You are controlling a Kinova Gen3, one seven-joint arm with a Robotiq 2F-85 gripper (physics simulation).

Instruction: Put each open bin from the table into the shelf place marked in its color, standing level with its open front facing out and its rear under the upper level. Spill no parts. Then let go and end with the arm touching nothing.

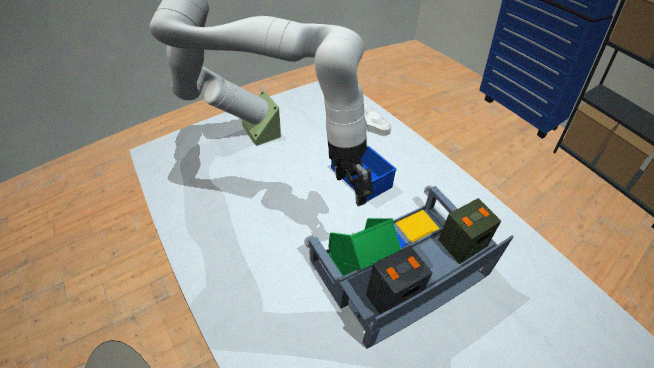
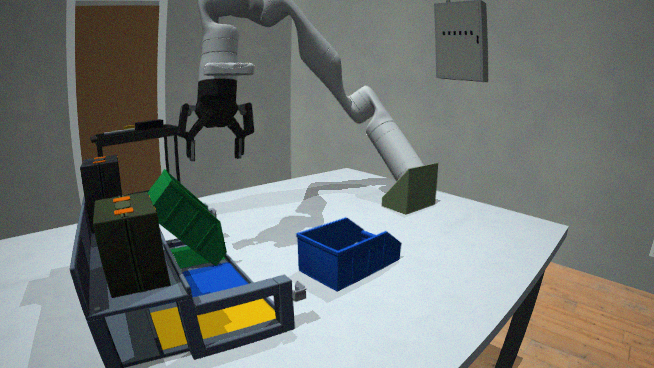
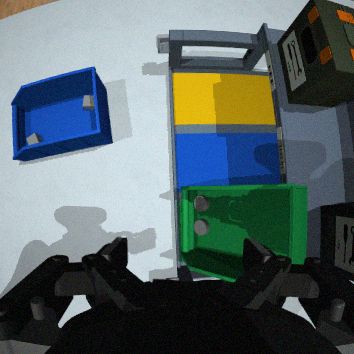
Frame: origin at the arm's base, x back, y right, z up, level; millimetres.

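Seen in the pictures: gripper, between the fingertips: (image 1: 350,190) (image 2: 215,159) (image 3: 185,251); arm's base, origin of its link: (image 1: 258,111) (image 2: 413,178).
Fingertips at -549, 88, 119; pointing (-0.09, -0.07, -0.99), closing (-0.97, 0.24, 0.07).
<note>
Pixels of each thing's middle, then the offset from my fingertips to it, as dx, dy, dz. "spot": a spot on its surface instead.
- shelf, a spot on its surface: (image 2: 285,310) spot: -65, -271, -156
- green bin, middle of its body: (image 3: 229,226) (image 2: 188,217) (image 1: 360,241) -62, +17, -102
- blue bin, middle of its body: (image 3: 53,118) (image 2: 351,248) (image 1: 362,168) +155, -197, -158
- dark green case, middle of its body: (image 2: 129,241) (image 3: 326,56) (image 1: 469,230) -229, -160, -46
- black case, middle of its body: (image 2: 103,192) (image 1: 397,284) -218, +71, -33
My gripper (image 1: 361,194) (image 2: 215,157) (image 3: 185,251) is open and empty, above the outer side of the shelf (image 2: 285,310) (image 3: 215,35). The green bin (image 1: 377,244) (image 2: 192,220) (image 3: 250,205) is tilted over the green place (image 2: 187,256), its rear raised at the upper level and its outer end low. Two round grey parts lie at the low end. The blue bin (image 1: 384,172) (image 2: 317,260) (image 3: 60,120) stands level on the table, its low front away from the shelf, with two grey parts inside. The blue place (image 2: 220,280) (image 3: 200,157) and yellow place (image 1: 417,225) (image 2: 240,317) (image 3: 195,100) show bare surfaces.
A dark green case (image 1: 470,230) (image 2: 130,250) (image 3: 325,60) and a black case (image 1: 400,280) (image 2: 100,180) stand on the shelf's upper level. The black case is close behind the green bin. The arm's green wedge base (image 1: 270,122) (image 2: 417,190) stands at the table's far end.
</note>
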